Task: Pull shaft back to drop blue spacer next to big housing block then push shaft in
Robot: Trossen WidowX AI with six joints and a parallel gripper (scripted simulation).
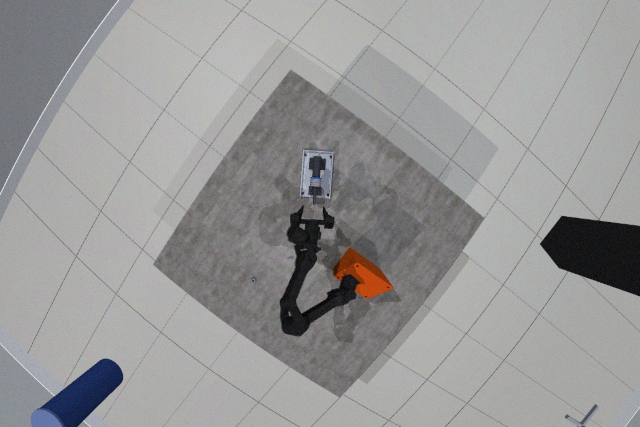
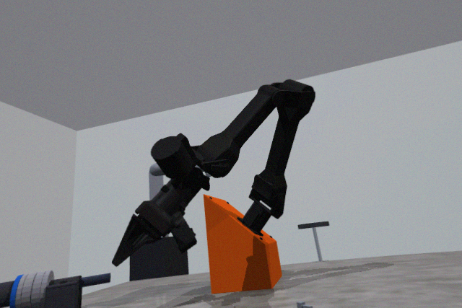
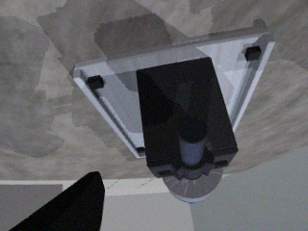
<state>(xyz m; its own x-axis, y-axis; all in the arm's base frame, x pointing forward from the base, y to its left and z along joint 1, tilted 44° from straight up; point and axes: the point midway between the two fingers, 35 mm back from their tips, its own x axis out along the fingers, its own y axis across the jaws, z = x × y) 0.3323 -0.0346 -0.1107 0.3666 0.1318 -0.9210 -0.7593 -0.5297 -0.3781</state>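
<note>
Right now the thin shaft is 7 cm to the right of my gripper tip, 5 cm ahead of it and 2 cm below it. The rest, counted from my gripper tip: blue spacer 10 cm to the right, 8 cm ahead, 2 cm below; silver ring 8 cm to the right, 7 cm ahead, 2 cm below.
</note>
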